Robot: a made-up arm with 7 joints. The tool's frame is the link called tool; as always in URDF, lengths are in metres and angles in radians. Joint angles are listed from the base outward.
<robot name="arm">
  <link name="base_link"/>
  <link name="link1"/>
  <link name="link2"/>
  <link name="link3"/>
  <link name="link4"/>
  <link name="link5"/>
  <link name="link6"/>
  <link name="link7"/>
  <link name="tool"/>
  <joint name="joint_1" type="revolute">
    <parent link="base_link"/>
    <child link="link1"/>
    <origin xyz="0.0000 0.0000 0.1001"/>
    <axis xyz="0 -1 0"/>
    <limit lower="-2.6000" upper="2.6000"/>
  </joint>
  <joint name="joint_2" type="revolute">
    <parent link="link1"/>
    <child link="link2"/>
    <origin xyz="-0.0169 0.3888 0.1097"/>
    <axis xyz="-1 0 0"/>
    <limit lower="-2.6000" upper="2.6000"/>
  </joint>
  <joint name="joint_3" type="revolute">
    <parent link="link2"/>
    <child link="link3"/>
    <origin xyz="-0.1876 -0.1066 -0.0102"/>
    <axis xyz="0 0 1"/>
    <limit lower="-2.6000" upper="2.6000"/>
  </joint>
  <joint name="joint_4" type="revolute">
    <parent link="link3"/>
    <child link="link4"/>
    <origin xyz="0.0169 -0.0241 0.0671"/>
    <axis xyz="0 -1 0"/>
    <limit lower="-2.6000" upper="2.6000"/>
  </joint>
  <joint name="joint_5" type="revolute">
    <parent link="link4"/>
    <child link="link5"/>
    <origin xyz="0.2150 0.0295 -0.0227"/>
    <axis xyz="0 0 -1"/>
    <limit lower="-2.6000" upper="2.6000"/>
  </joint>
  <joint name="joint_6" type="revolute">
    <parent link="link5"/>
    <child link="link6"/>
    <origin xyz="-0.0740 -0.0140 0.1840"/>
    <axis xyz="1 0 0"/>
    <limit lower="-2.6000" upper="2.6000"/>
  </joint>
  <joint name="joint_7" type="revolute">
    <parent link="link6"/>
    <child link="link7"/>
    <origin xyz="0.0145 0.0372 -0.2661"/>
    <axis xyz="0 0 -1"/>
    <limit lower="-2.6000" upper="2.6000"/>
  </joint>
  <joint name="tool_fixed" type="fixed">
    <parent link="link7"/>
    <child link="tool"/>
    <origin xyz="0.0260 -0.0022 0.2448"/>
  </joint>
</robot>
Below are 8 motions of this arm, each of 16 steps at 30 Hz.
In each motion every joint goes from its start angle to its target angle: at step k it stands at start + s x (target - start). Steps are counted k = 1, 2, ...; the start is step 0. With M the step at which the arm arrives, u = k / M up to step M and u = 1 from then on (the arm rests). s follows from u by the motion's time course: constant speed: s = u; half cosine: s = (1 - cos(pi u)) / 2; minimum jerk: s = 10 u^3 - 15 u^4 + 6 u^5.
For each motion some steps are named. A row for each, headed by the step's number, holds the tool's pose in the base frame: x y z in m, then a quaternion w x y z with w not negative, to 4 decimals.
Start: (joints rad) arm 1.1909 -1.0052 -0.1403 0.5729 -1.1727 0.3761 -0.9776
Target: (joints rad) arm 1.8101 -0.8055 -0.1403 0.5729 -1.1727 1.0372 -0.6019
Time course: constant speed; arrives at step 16
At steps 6, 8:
6: -0.2005 0.0778 -0.0234 0.0641 -0.2192 -0.6572 0.7183
8: -0.2009 0.0760 -0.0381 0.0514 -0.2168 -0.6420 0.7336

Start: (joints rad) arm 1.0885 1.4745 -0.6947 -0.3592 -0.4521 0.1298 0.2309
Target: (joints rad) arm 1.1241 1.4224 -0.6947 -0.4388 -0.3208 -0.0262 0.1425
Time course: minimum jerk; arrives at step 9
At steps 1, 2, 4, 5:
1: -0.3396 0.4934 0.2529 0.6595 -0.3071 -0.4490 -0.5188
2: -0.3399 0.4912 0.2526 0.6582 -0.3069 -0.4475 -0.5217
4: -0.3412 0.4798 0.2509 0.6525 -0.3058 -0.4392 -0.5366
5: -0.3420 0.4724 0.2496 0.6492 -0.3049 -0.4327 -0.5462

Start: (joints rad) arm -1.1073 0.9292 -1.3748 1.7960 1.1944 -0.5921 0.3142
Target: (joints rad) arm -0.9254 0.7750 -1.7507 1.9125 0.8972 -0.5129 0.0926
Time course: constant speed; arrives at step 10
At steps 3, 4, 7, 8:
3: 0.0882 0.5893 0.3596 0.4142 -0.3283 -0.7789 -0.3376
4: 0.0874 0.5866 0.3570 0.3945 -0.3485 -0.7856 -0.3252
7: 0.0864 0.5775 0.3492 0.3328 -0.4142 -0.7955 -0.2913
8: 0.0866 0.5741 0.3467 0.3117 -0.4375 -0.7952 -0.2813

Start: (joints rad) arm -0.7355 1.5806 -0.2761 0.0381 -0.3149 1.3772 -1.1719
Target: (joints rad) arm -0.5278 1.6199 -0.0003 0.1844 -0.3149 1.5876 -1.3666
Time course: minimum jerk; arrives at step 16
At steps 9, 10, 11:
9: 0.0820 0.6902 0.3131 0.6822 0.2056 0.3392 0.6142
10: 0.0714 0.6934 0.3130 0.6723 0.2191 0.3346 0.6230
11: 0.0622 0.6961 0.3128 0.6635 0.2310 0.3304 0.6303

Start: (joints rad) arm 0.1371 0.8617 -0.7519 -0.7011 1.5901 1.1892 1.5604
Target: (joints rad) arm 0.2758 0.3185 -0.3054 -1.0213 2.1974 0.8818 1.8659
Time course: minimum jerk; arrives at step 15
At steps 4, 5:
4: 0.0191 0.2317 0.4075 0.3065 -0.3705 0.4230 0.7680
5: 0.0249 0.2228 0.3866 0.3355 -0.3459 0.4059 0.7766

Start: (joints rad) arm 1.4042 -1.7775 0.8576 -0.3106 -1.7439 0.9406 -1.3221
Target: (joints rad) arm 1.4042 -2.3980 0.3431 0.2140 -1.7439 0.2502 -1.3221
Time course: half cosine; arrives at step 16
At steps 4, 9, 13, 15, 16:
4: -0.0721 0.1879 0.1134 0.7154 0.4429 0.0288 -0.5396
9: 0.0574 0.2235 0.0763 0.7322 0.4267 0.3858 -0.3648
13: 0.1215 0.2817 0.0436 0.6633 0.3607 0.6084 -0.2447
15: 0.1326 0.2978 0.0358 0.6385 0.3399 0.6548 -0.2192
16: 0.1340 0.2999 0.0348 0.6351 0.3372 0.6606 -0.2160

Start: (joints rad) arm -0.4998 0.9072 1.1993 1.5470 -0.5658 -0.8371 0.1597
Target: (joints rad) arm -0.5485 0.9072 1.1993 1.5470 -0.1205 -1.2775 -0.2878
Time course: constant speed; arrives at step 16
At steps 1, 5, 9, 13, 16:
1: 0.0116 0.4574 0.5829 0.6526 -0.0344 -0.5156 0.5541
5: 0.0163 0.4581 0.5801 0.6604 -0.1026 -0.5155 0.5363
9: 0.0214 0.4583 0.5770 0.6670 -0.1748 -0.5029 0.5212
13: 0.0268 0.4578 0.5737 0.6718 -0.2490 -0.4771 0.5089
16: 0.0310 0.4569 0.5710 0.6736 -0.3047 -0.4491 0.5017

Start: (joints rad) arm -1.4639 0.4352 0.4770 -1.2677 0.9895 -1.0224 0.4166
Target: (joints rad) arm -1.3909 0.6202 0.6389 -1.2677 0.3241 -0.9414 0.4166
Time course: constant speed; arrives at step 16
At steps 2, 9, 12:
2: 0.0355 0.3608 0.1501 0.0346 -0.7352 0.4342 0.5193
9: 0.0372 0.3580 0.1552 0.0770 -0.6560 0.4749 0.5816
12: 0.0371 0.3565 0.1568 0.0894 -0.6182 0.4921 0.6064

